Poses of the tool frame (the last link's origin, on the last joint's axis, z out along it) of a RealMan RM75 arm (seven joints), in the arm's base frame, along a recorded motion.
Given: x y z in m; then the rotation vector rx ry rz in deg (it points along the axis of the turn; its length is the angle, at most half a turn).
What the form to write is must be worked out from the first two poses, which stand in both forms.
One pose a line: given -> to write
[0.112 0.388 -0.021 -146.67 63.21 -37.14] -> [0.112 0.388 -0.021 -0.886 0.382 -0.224 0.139]
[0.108 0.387 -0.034 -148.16 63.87 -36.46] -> [0.108 0.387 -0.034 -0.888 0.383 -0.219 0.127]
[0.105 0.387 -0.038 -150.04 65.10 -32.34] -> [0.105 0.387 -0.038 -0.894 0.388 -0.193 0.116]
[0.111 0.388 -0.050 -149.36 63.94 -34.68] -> [0.111 0.388 -0.050 -0.892 0.382 -0.207 0.121]
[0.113 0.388 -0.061 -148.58 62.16 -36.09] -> [0.113 0.388 -0.061 -0.893 0.373 -0.217 0.130]
